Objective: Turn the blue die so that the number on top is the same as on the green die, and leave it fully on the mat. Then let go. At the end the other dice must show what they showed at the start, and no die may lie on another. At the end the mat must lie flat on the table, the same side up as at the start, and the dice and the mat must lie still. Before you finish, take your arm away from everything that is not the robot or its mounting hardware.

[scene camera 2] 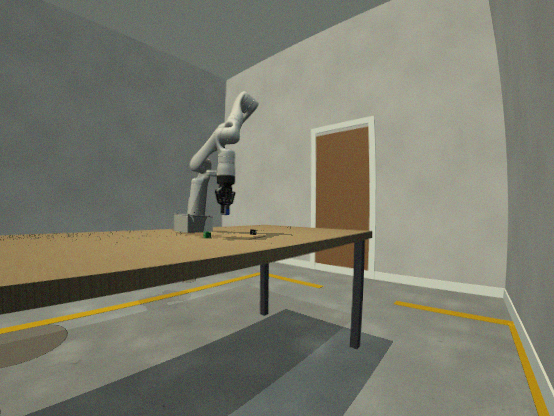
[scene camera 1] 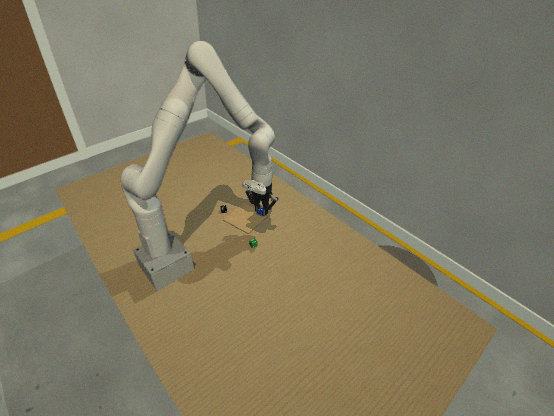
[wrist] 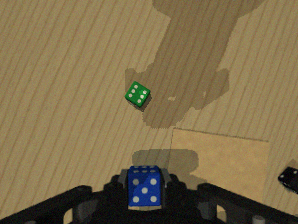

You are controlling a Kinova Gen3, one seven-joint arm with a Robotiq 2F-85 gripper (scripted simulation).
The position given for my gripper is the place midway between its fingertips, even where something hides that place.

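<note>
I can see my gripper (wrist: 144, 180). There is a blue die (wrist: 144, 182) here as well, and I see a tan mat (wrist: 239, 165) too.
</note>
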